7 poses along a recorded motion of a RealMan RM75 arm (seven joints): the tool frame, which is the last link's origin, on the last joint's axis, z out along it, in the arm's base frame.
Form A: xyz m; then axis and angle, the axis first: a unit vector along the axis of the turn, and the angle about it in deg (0 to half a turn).
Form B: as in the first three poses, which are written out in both.
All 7 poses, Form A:
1: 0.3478 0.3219 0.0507 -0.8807 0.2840 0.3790 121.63
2: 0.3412 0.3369 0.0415 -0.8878 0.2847 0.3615 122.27
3: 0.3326 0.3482 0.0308 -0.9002 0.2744 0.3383 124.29
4: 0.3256 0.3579 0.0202 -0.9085 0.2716 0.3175 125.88
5: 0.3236 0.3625 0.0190 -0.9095 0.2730 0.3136 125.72
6: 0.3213 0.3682 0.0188 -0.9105 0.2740 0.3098 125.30
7: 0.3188 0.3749 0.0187 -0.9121 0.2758 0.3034 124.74
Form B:
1: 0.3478 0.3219 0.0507 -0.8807 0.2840 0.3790 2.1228
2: 0.3412 0.3369 0.0415 -0.8878 0.2847 0.3615 2.1340
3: 0.3326 0.3482 0.0308 -0.9002 0.2744 0.3383 2.1693
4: 0.3256 0.3579 0.0202 -0.9085 0.2716 0.3175 2.1970
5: 0.3236 0.3625 0.0190 -0.9095 0.2730 0.3136 2.1942
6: 0.3213 0.3682 0.0188 -0.9105 0.2740 0.3098 2.1869
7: 0.3188 0.3749 0.0187 -0.9121 0.2758 0.3034 2.1771
